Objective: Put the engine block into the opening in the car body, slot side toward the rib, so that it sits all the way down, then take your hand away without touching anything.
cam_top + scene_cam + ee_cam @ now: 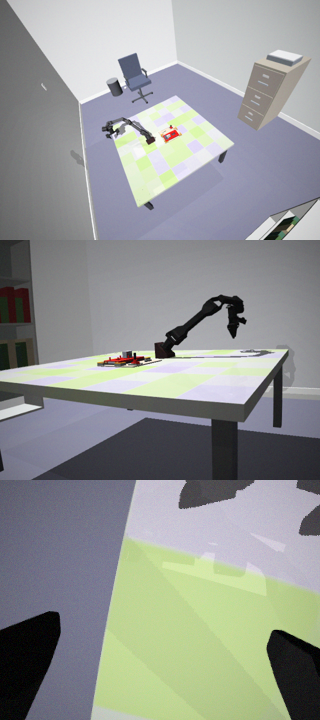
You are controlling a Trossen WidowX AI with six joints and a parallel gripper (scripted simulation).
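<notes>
My gripper tip is now 770 mm short of the short black post, 290 mm to the left of it and 50 mm above it. Also, from my gripper tip: grey engine block (650 mm ahead, 430 mm to the right, 50 mm below).
</notes>
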